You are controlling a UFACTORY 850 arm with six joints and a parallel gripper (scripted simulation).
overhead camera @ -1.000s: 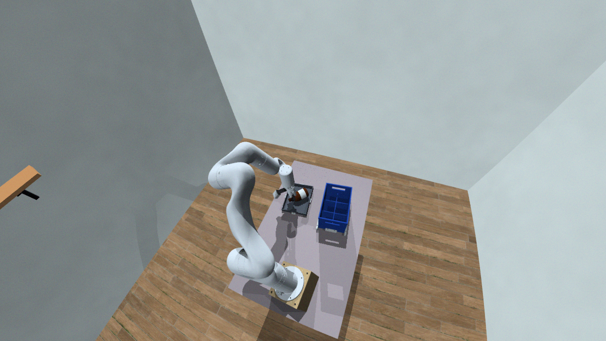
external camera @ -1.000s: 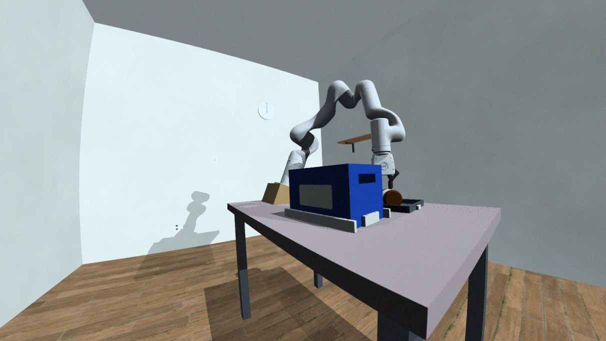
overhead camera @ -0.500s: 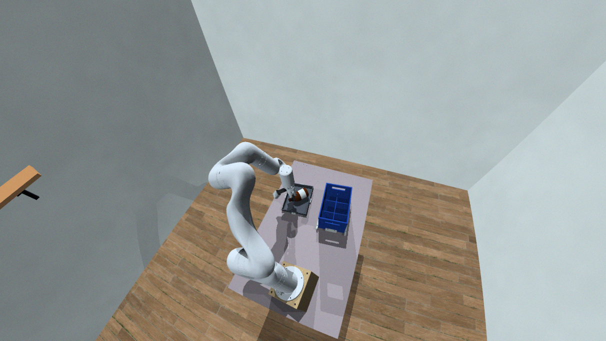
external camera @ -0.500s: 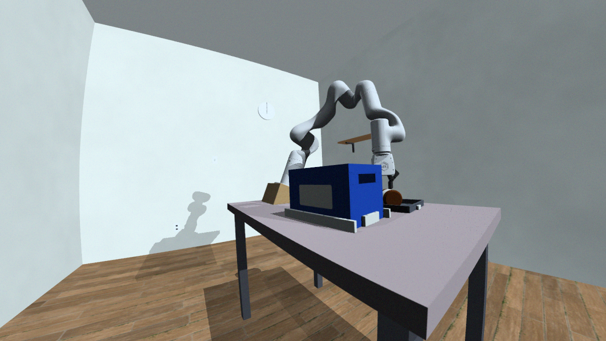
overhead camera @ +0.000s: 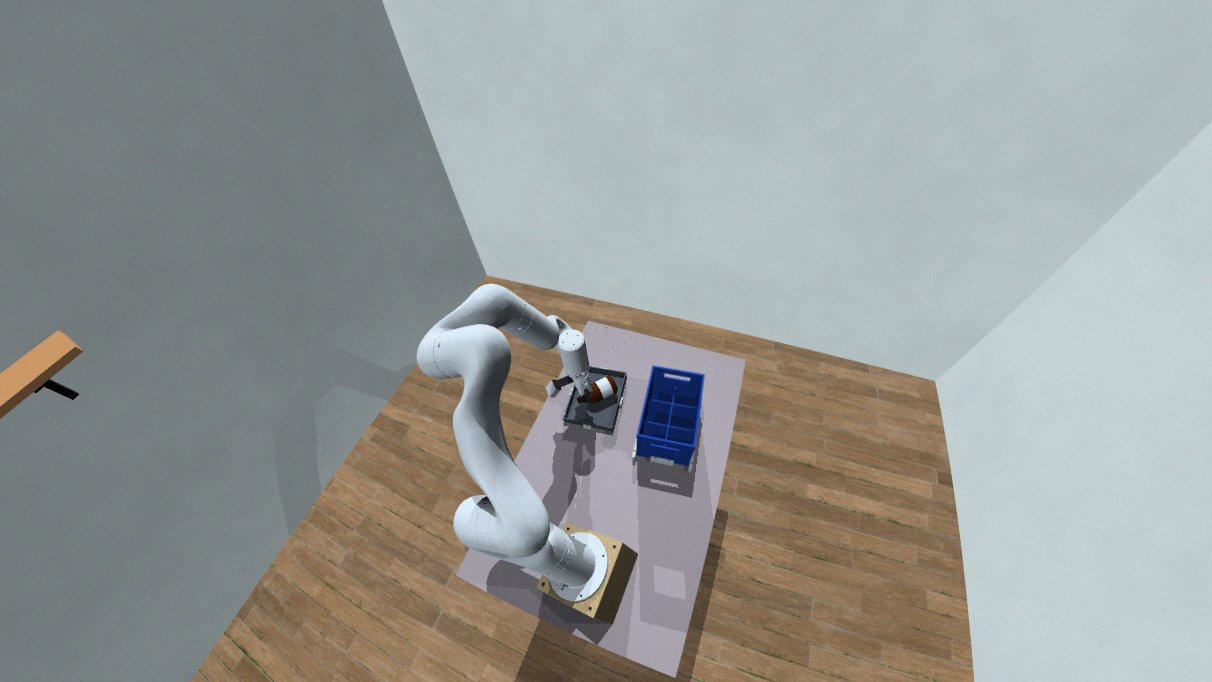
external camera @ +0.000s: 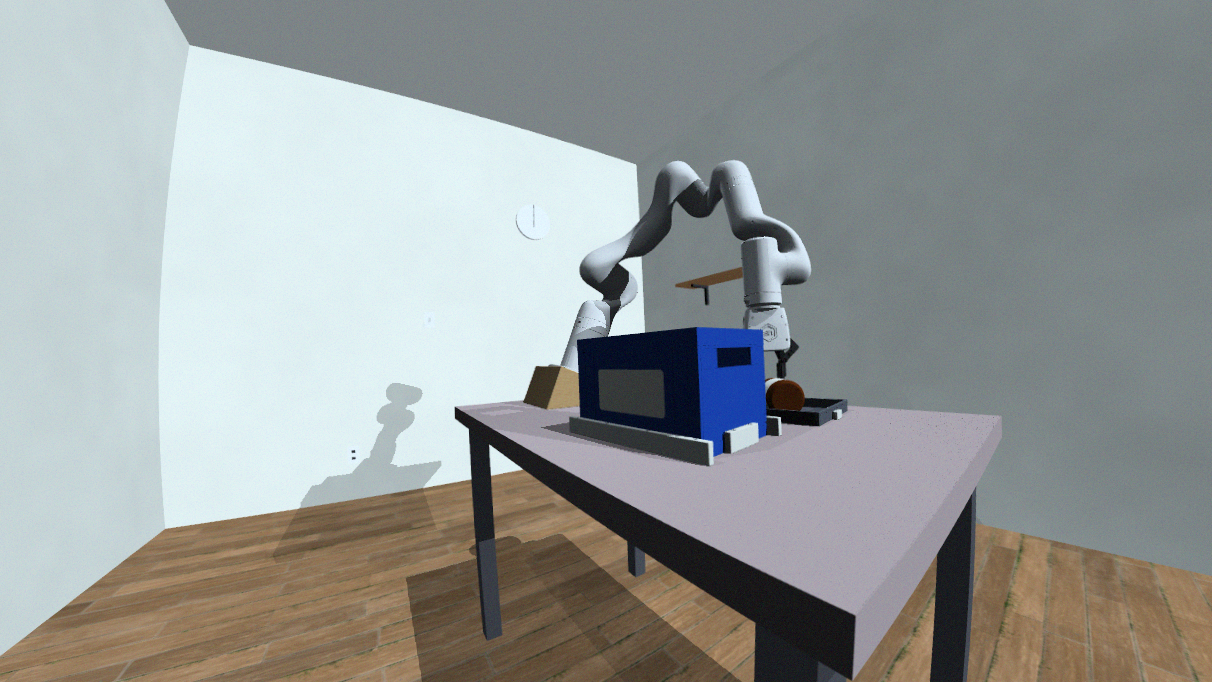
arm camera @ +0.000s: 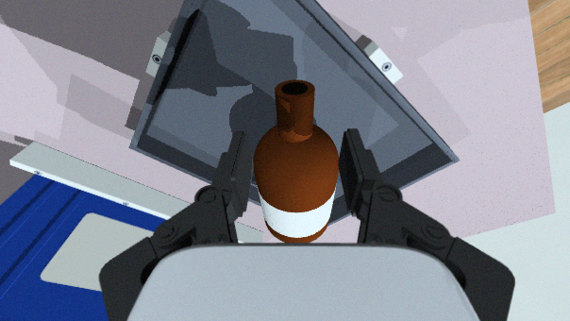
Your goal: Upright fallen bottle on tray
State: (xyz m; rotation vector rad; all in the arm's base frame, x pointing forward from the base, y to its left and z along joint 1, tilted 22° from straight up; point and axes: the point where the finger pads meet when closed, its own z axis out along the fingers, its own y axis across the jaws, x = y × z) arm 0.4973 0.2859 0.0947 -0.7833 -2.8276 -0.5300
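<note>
Now: the brown bottle 40 mm below my hand, 40 mm ahead of it and 30 mm to the right of it. The rest, counted from my hand: blue crate 320 mm to the right, 70 mm ahead; then dark grey tray 70 mm below, 40 mm ahead, 30 mm to the right.
</note>
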